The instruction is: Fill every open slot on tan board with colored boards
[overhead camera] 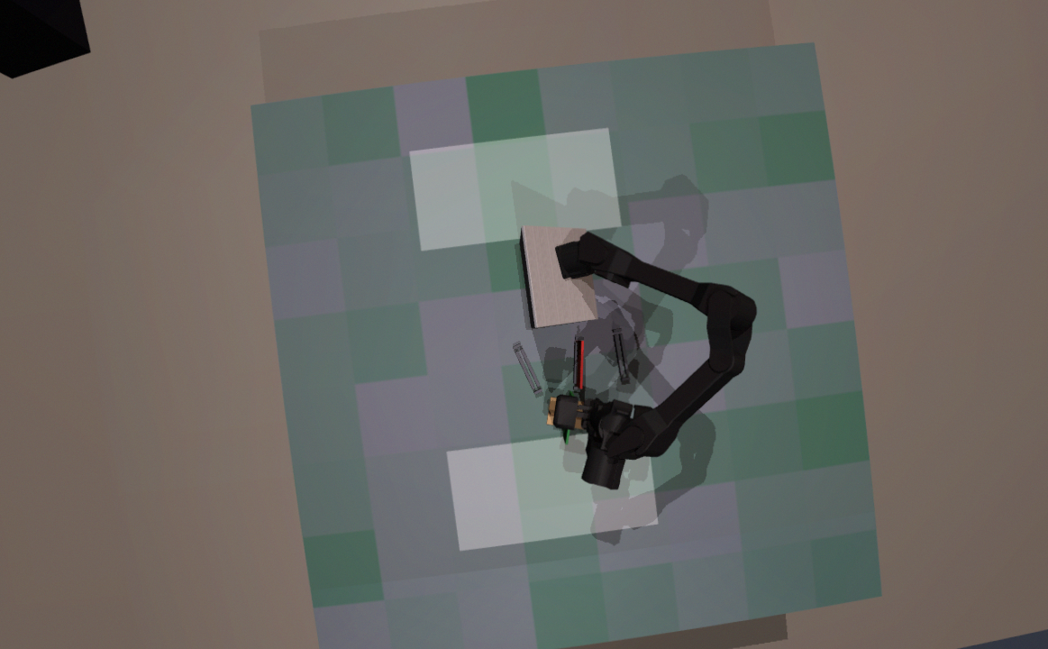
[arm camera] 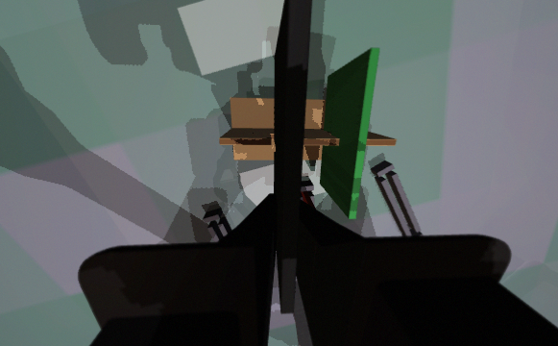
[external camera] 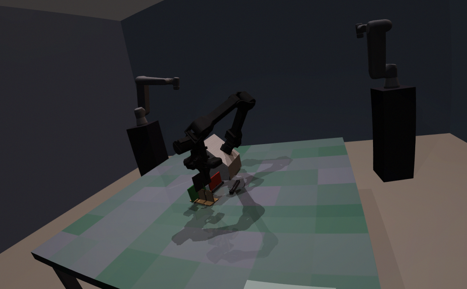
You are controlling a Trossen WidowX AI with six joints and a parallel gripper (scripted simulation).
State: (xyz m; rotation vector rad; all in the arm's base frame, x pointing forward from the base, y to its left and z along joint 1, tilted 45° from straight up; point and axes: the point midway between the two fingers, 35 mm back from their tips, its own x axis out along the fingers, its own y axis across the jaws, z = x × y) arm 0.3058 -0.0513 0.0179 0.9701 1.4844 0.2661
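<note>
The tan board lies 1 cm ahead of my gripper tip, 3 cm to the right of it and 7 cm below it. Also, from my gripper tip: red board: 10 cm behind, 7 cm below; then green board: 6 cm to the right, 5 cm below; then black board: 2 cm ahead, 1 cm to the right.
</note>
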